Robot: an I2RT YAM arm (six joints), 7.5 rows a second.
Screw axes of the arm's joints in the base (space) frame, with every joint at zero. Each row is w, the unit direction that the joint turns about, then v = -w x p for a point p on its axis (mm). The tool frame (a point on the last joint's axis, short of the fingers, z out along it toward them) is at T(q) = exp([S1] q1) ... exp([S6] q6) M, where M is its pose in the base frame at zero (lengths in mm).
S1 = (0, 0, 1, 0, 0, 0)
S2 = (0, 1, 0, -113.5, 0, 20)
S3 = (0, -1, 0, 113.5, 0, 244)
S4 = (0, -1, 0, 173.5, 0, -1)
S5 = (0, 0, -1, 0, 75, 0)
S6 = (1, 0, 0, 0, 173.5, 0)
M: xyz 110.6 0 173.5 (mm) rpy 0 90 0 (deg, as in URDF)
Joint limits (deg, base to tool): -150..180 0..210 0..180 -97..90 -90..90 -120..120
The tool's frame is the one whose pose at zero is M.
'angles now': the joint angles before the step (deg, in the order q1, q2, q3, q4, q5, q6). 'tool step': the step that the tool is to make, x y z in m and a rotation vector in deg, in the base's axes. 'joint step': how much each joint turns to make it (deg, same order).
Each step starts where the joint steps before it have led.
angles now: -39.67, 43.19, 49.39, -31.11, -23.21, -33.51
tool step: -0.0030, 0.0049, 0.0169, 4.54, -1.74, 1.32
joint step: 0.04, 0.39, 4.07, -3.56, -3.10, 4.01
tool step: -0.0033, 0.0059, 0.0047, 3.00, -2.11, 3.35
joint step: -0.02, -0.93, 0.56, -0.73, -4.58, 2.20
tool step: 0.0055, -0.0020, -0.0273, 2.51, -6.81, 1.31
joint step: 0.08, -3.11, -10.20, 14.23, -3.35, 6.46
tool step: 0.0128, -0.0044, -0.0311, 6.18, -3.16, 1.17
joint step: 1.34, 0.92, -8.45, 12.58, -1.63, 8.06
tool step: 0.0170, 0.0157, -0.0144, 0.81, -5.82, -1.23
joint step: 9.16, 0.09, -6.35, 14.25, 9.58, 6.54
